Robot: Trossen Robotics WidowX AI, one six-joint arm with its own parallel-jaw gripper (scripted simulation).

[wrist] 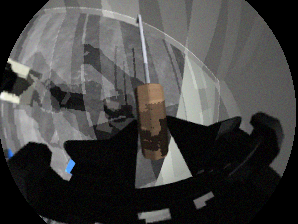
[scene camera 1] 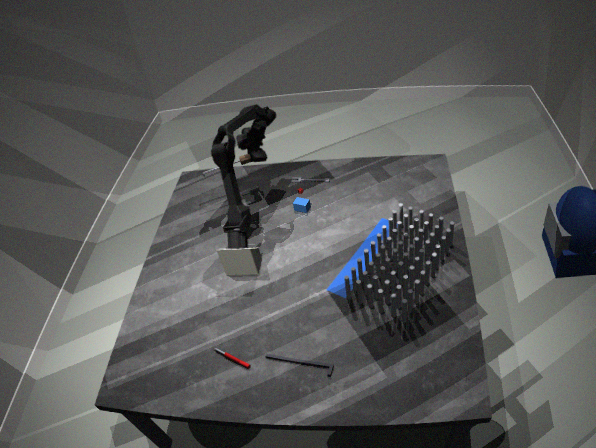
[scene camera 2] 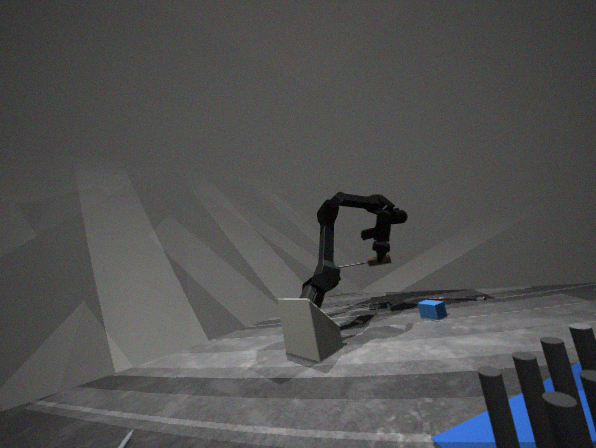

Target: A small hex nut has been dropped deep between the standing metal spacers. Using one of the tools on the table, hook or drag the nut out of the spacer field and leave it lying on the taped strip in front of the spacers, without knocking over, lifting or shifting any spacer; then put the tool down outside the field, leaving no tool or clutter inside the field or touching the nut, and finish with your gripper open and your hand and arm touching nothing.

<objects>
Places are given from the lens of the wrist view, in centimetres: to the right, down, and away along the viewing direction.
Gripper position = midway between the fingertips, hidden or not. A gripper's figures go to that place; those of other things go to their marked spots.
gripper [wrist: 151,120]: 1, 1, 10
thin metal pick [wrist: 150,103]: 0, -1, 8
</objects>
